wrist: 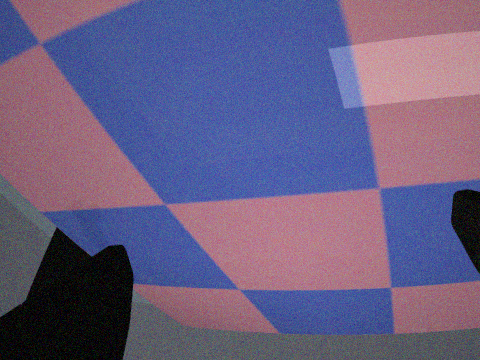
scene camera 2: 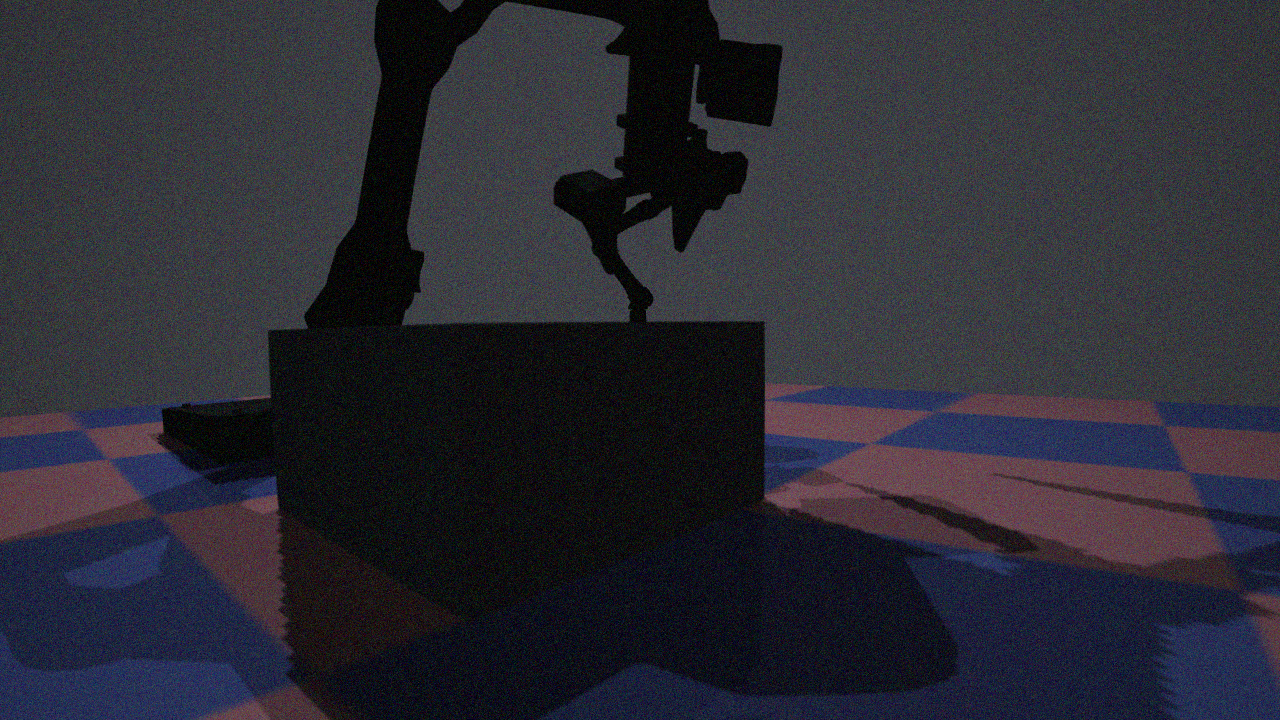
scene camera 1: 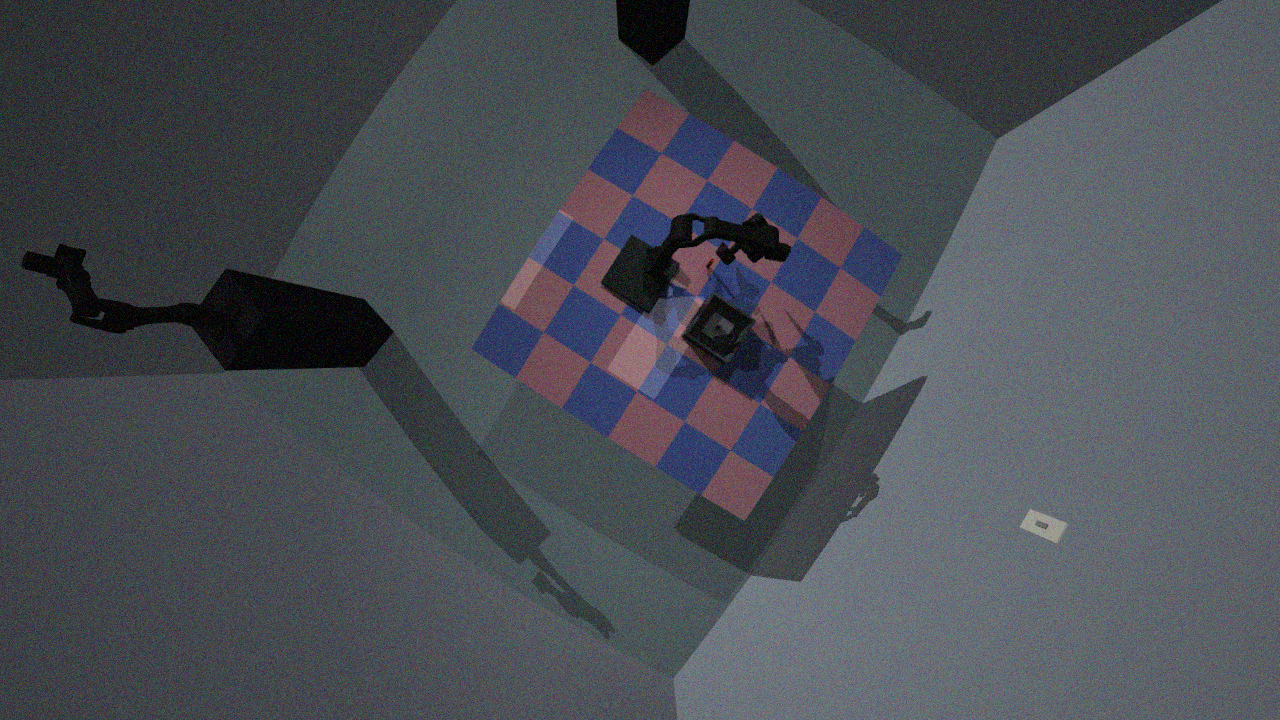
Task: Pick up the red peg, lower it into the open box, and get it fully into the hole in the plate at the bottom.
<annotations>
A dark box shows in scene camera 2 (481, 464) and in scene camera 1 (723, 353); in the wrist view it is out of frame.
</annotations>
